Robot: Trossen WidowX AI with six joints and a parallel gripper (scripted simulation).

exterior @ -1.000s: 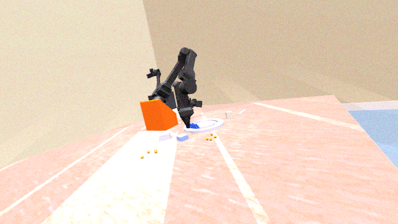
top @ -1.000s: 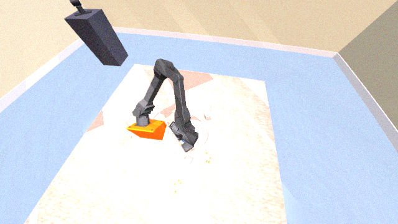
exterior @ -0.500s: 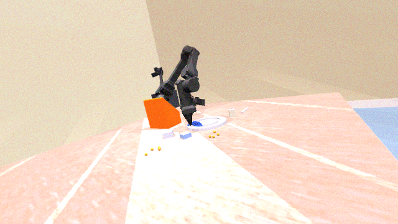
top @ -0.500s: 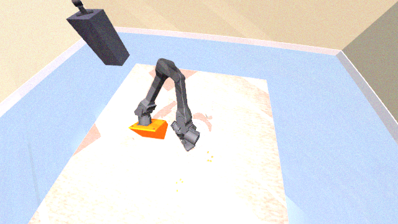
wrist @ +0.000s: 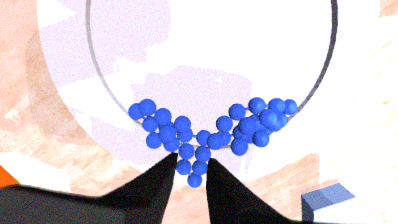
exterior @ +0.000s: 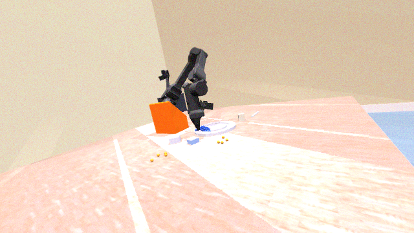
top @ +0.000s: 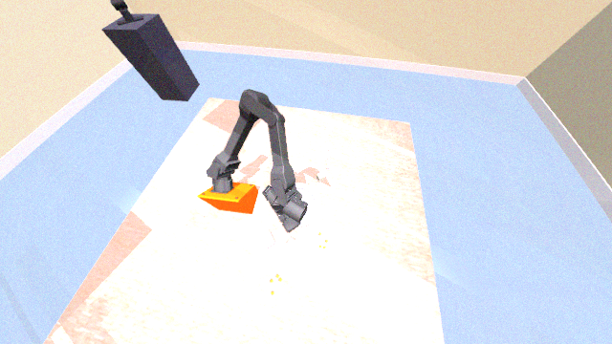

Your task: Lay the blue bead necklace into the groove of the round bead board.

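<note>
The round white bead board lies 60 mm ahead of my gripper tip, 50 mm to the left of it and 10 mm below it. Also, from my gripper tip: white block: 120 mm to the right, 40 mm behind; light blue cube: 120 mm to the right, 50 mm ahead, 10 mm below; beige cube: 190 mm to the left, 140 mm ahead.
</note>
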